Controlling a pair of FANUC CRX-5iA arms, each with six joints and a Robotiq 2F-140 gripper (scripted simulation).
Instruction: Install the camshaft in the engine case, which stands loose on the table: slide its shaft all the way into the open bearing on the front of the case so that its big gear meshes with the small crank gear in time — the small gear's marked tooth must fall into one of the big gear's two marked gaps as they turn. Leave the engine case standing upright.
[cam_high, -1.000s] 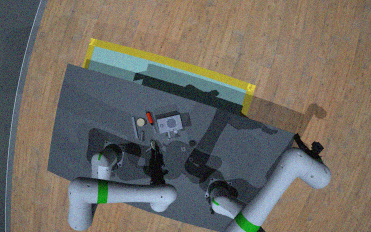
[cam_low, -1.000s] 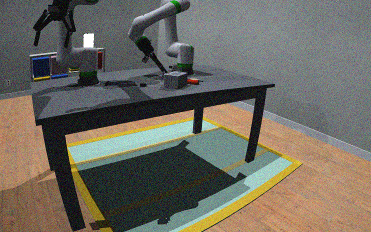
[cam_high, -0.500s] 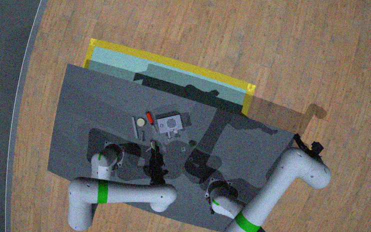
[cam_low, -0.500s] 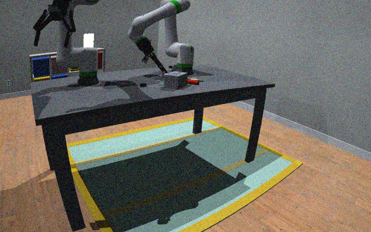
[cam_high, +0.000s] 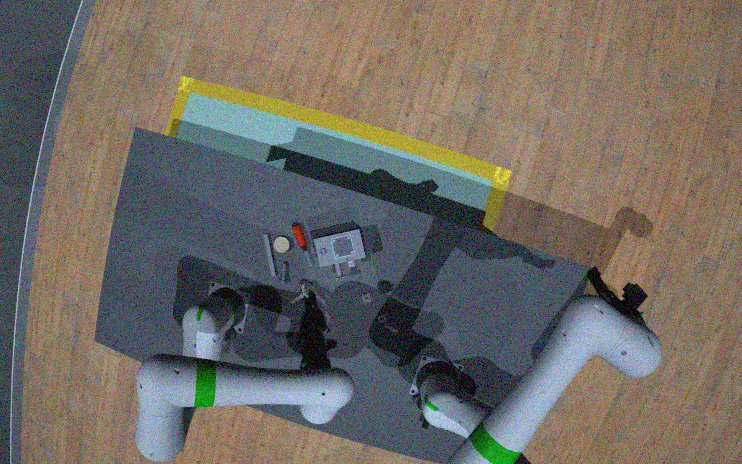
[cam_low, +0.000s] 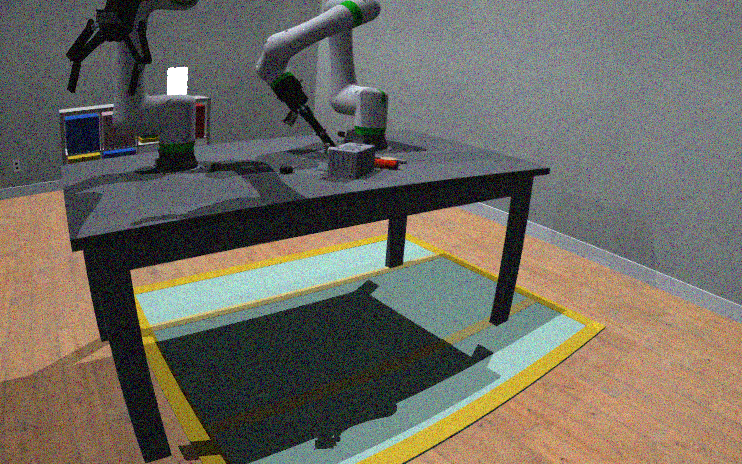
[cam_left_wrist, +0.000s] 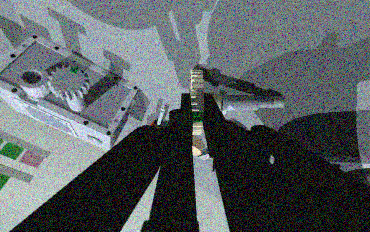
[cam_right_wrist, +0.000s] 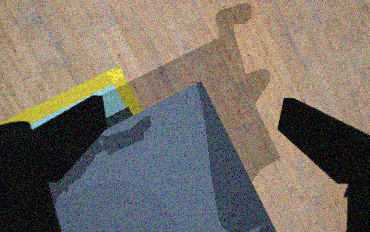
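Observation:
The crank gear lies 110 mm ahead of my left hand, 70 mm to the right of it and 10 mm below it. The rest, counted from my left hand: red-handled screwdriver: 170 mm ahead, 90 mm to the left, 50 mm below; then grey bolt-like part: 40 mm ahead, 120 mm to the left, 60 mm below; then square plate: 60 mm ahead, 170 mm to the right, 70 mm below.

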